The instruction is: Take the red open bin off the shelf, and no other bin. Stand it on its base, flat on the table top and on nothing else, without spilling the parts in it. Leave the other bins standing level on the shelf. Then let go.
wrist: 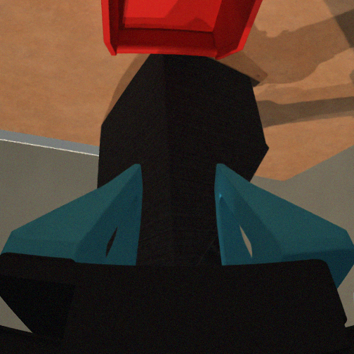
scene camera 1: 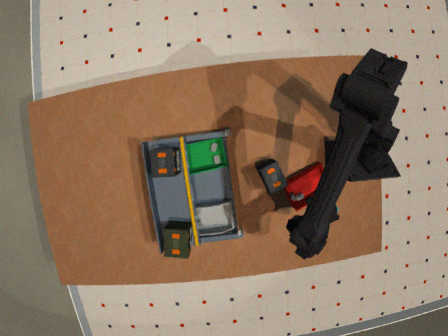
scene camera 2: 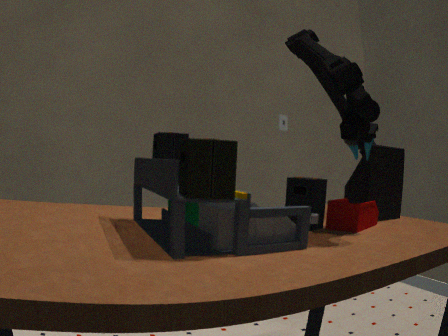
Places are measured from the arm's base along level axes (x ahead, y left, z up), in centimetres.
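Pixels of known places: gripper, fingertip midpoint: (scene camera 2: 362, 159); arm's base at its link origin: (scene camera 1: 369, 159) (scene camera 2: 378, 164).
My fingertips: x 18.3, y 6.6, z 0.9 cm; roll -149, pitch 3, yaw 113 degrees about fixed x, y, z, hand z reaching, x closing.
Observation:
Ahead of a thing's pixels: the offset from my fingertips to its top centre. "spot": to the spot under its first point. Level surfaces: height alone.
The red bin {dy -0.3, dx +1.5, dz -11.3 cm} (scene camera 1: 309, 181) (scene camera 2: 350, 216) (wrist: 167, 42) stands on its base on the table top {dz -18.8 cm} (scene camera 1: 100, 200) (scene camera 2: 75, 270), off the shelf (scene camera 1: 210, 239) (scene camera 2: 177, 230), with small grey parts {spot: dy +3.0, dx +5.8, dz -17.1 cm} (scene camera 1: 297, 196) inside near one end. My gripper (scene camera 2: 361, 158) (wrist: 178, 175) hangs above and apart from the bin. Its teal fingers are partly open with nothing between them. In scene camera 1 the arm hides part of the bin. The green bin {dy -19.8, dx +37.0, dz -10.7 cm} (scene camera 1: 202, 156) (scene camera 2: 191, 213) and the pale grey bin {dy +2.5, dx +39.4, dz -10.7 cm} (scene camera 1: 215, 215) sit on the shelf, apparently level.
A dark box with orange marks {dy -8.0, dx +14.7, dz -5.6 cm} (scene camera 1: 271, 176) (scene camera 2: 306, 200) stands close beside the red bin, touching or nearly so. Another dark box {dy -21.4, dx +46.9, dz +3.6 cm} (scene camera 1: 165, 162) (scene camera 2: 170, 145) and an olive box {dy +4.6, dx +50.2, dz +1.1 cm} (scene camera 1: 177, 240) (scene camera 2: 210, 167) stand high at the shelf's back. A black upright block (scene camera 2: 385, 182) stands behind the red bin.

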